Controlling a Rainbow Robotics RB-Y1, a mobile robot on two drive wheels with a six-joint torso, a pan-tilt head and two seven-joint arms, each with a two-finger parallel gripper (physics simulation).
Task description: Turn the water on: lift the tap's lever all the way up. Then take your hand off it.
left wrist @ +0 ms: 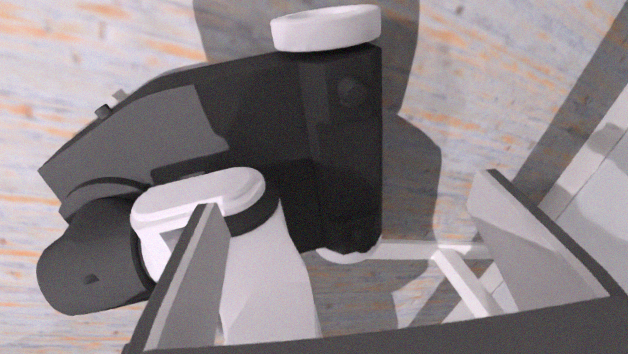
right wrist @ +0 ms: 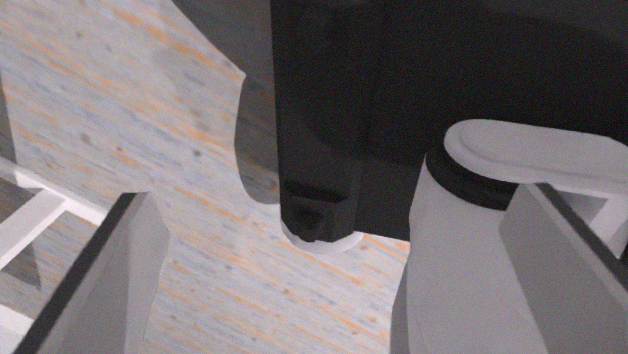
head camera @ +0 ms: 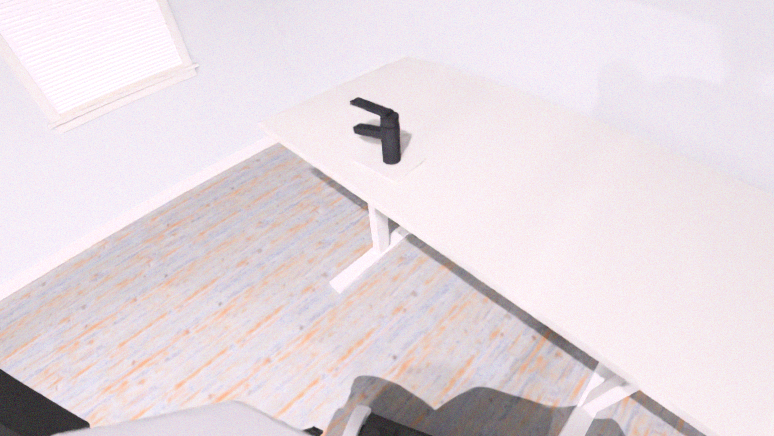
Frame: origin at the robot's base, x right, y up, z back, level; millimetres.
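Seen in the pictures: left gripper, between the fingertips: (left wrist: 347, 204); right gripper, between the fingertips: (right wrist: 334, 210).
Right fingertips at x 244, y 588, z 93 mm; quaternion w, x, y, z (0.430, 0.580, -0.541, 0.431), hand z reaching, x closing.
Offsets run from my right fingertips to a thing's middle. "*": to the spot under its first point. Level surfaces: height alone.
A black tap @(* dz -617, dx -519, dy +443 mm) (head camera: 391, 141) stands upright on a thin pale plate @(* dz -593, dx -489, dy +370 mm) (head camera: 400, 172) near the far left end of the white table in the head view. Its lever @(dz -660, dx -587, dy +507 mm) (head camera: 370, 106) slants upward to the left from the top of the body, above the short spout @(dz -663, dx -595, dy +434 mm) (head camera: 367, 130), with a gap between them. No gripper touches the tap. My left gripper (left wrist: 347, 204) is open and empty, pointing down over the floor beside the robot's own base. My right gripper (right wrist: 334, 210) is open and empty, also pointing down beside the base. Neither gripper shows in the head view.
The long white table @(dy +364 mm) (head camera: 595, 216) runs from the upper middle to the lower right of the head view, with a white leg @(* dz -983, dx -749, dy -377 mm) (head camera: 380, 230) under its near edge. A wall stands behind it. The robot's black base (left wrist: 345, 150) (right wrist: 320, 125) lies below both wrists.
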